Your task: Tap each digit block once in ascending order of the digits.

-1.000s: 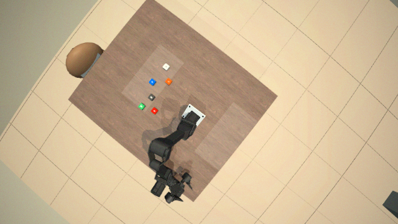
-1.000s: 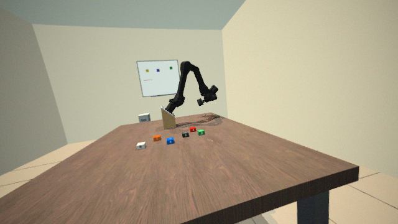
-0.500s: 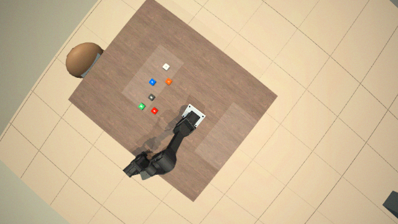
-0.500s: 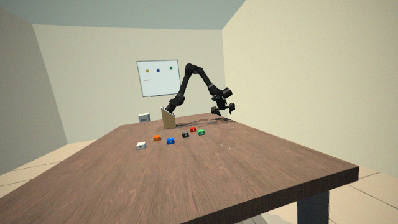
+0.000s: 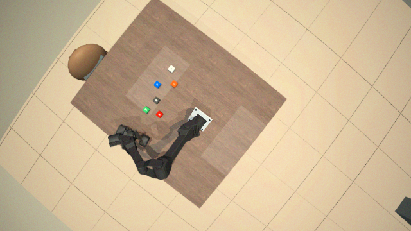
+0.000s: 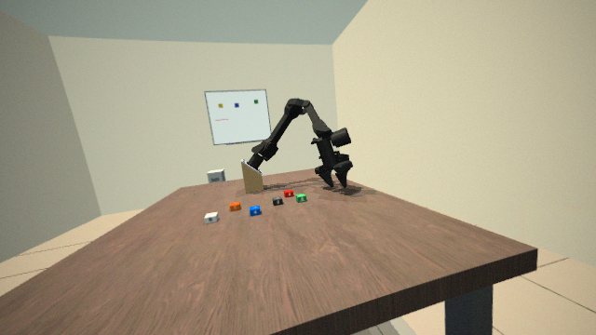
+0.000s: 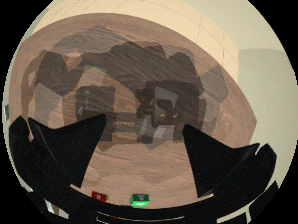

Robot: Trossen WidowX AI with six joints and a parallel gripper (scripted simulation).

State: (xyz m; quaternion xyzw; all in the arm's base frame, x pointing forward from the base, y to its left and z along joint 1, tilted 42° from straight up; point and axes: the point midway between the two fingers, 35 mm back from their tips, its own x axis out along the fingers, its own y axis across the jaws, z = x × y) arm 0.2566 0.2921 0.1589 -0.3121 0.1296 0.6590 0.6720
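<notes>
My gripper tip is now 80 mm short of the white block and 470 mm to the left of it. Round my gripper tip: green block (40 mm ahead, 170 mm to the right); black block (30 mm ahead, 260 mm to the right); red block (40 mm behind, 200 mm to the right).
</notes>
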